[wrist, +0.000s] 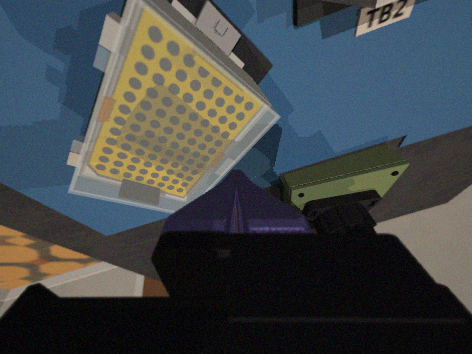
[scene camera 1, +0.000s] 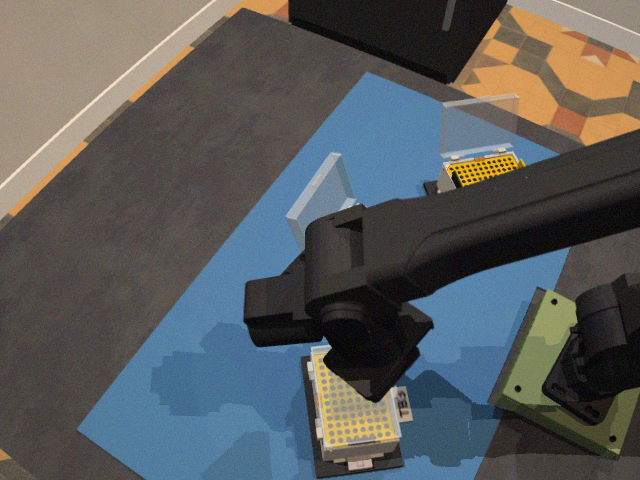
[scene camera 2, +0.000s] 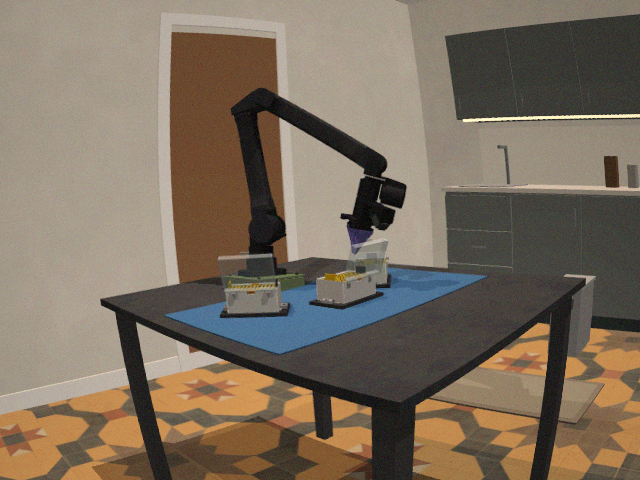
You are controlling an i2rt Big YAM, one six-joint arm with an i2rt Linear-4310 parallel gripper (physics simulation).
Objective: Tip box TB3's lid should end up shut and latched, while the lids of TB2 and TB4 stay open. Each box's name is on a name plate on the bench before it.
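Places are measured from the arm's base along level axes (x ahead, y left, z up), in millimetres.
Pixels of known places: gripper, between the fingertips: (wrist: 236, 177) (scene camera 1: 393, 374) (scene camera 2: 353, 253); arm's base, origin of its link: (wrist: 333, 207) (scene camera 1: 586, 372).
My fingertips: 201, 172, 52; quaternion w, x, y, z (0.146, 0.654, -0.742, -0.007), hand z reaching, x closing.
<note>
Ahead of a thing's pixels: the offset from my fingertips to its middle, as dx, dy, dz. "pt": to the spot under its first point. Level surfaces: height alone.
Box TB3 @(+17, +31, -46) (scene camera 1: 356, 413) (wrist: 165, 115) holds a yellow perforated rack under a clear lid that looks down over it; whether it is latched I cannot tell. Its name plate @(pt -25, -10, -83) (scene camera 1: 404, 403) shows beside it. My gripper (scene camera 2: 355, 250) (wrist: 236, 177) is shut and empty, purple fingers pointing down near TB3's front edge; in scene camera 1 the arm hides the fingertips. TB2's clear lid @(pt +204, -142, +19) (scene camera 1: 323, 198) (scene camera 2: 376, 253) stands open; its box @(pt +178, -182, -44) (scene camera 2: 346, 289) is behind the arm in scene camera 1. TB2's name plate @(pt +60, -151, -83) (wrist: 385, 17) shows. TB4 (scene camera 1: 483, 170) (scene camera 2: 253, 299) has its lid @(pt +103, -405, +16) (scene camera 1: 480, 124) (scene camera 2: 245, 266) upright and open.
The arm (scene camera 1: 465, 232) (scene camera 2: 325, 131) reaches across above the blue mat @(dz -85) (scene camera 1: 222, 289) (scene camera 2: 289, 330). Its green base plate (scene camera 1: 537, 356) (wrist: 345, 177) lies to the right of TB3 in scene camera 1. A black cabinet (scene camera 1: 382, 31) stands beyond the table's far edge.
</note>
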